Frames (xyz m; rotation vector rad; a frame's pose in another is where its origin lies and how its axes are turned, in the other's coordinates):
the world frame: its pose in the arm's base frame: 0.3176 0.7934 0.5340 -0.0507 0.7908 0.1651
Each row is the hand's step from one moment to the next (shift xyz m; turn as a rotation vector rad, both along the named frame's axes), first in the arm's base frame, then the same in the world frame.
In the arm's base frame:
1: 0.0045 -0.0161 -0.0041 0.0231 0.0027 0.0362
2: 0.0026 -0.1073 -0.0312 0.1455 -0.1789 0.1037
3: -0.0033 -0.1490 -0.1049 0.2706 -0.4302 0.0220
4: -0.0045 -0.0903 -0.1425 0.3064 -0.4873 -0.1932
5: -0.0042 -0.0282 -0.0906 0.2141 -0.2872 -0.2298
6: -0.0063 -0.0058 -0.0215 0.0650 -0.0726 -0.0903
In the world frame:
1: 0.0040 -0.0167 -0.0014 -0.0094 -0.0006 0.0420
2: 0.0102 -0.1067 -0.0316 0.0038 -0.1989 0.1560
3: 0.0532 -0.1481 -0.0920 0.1160 -0.4689 0.1597
4: 0.0866 -0.0906 -0.1130 0.2865 -0.5347 0.0275
5: 0.0579 -0.0286 -0.0696 0.2744 -0.3226 -0.0417
6: 0.0102 -0.0050 -0.0202 0.0998 -0.0839 -0.0255

